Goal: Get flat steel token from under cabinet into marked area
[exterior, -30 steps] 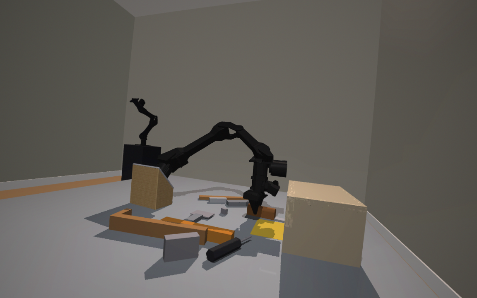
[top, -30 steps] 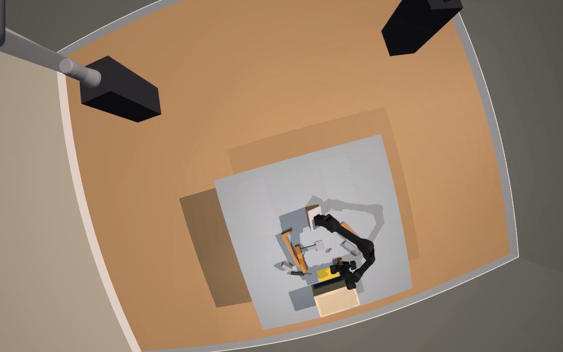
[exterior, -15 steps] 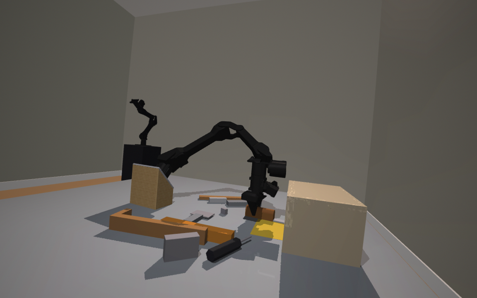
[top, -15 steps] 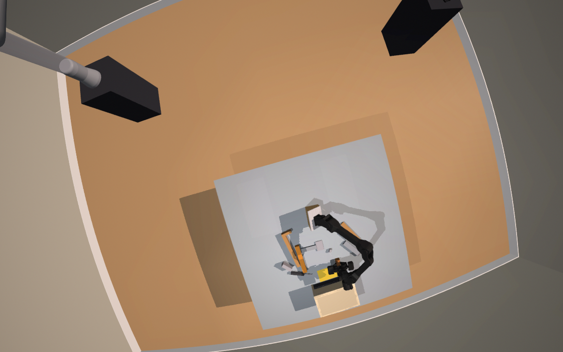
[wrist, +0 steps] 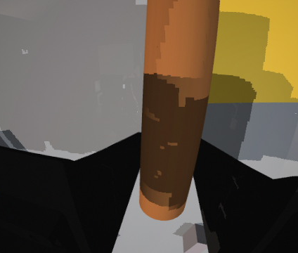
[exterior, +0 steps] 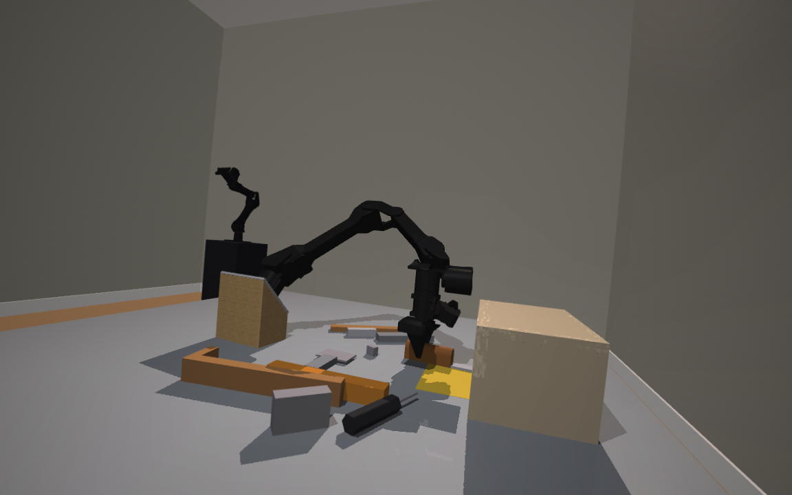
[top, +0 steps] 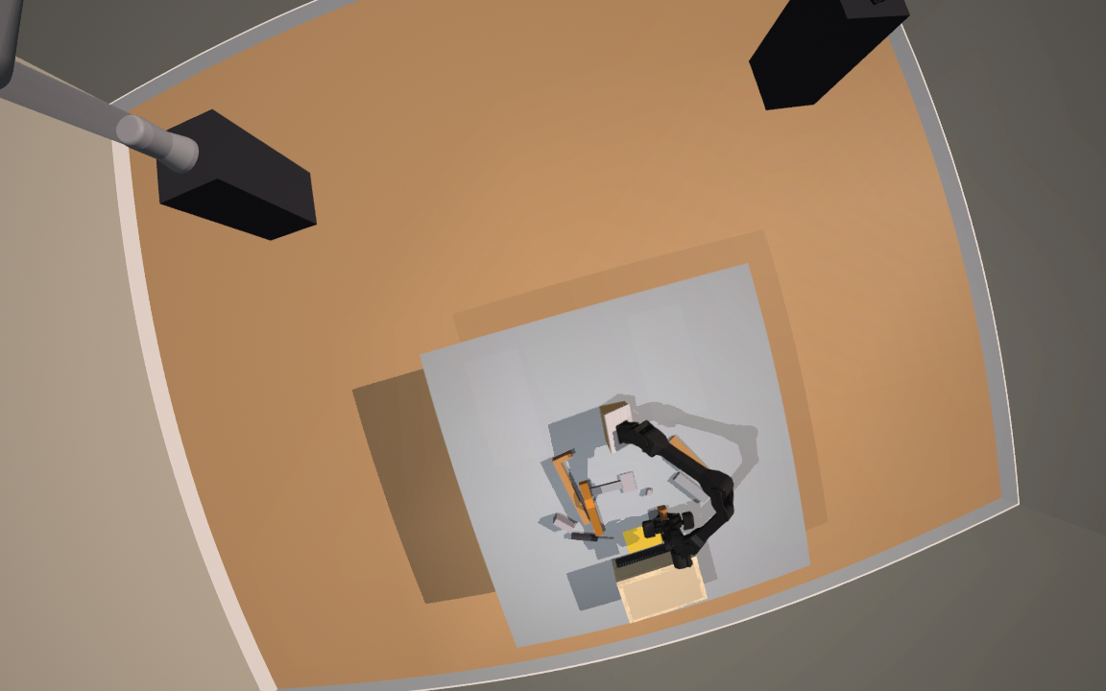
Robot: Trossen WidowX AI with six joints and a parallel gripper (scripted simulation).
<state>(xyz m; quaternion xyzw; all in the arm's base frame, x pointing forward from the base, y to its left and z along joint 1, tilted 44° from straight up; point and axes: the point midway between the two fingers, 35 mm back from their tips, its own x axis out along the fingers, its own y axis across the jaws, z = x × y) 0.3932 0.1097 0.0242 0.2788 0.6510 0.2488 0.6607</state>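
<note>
My gripper tip is 110 mm past the grey cube and 40 mm to the left of it. The rest, counted from my gripper tip: grey bar 80 mm behind, 130 mm to the left; orange stick 170 mm behind, 170 mm to the left; grey t-shaped piece 160 mm behind, 150 mm to the right.
</note>
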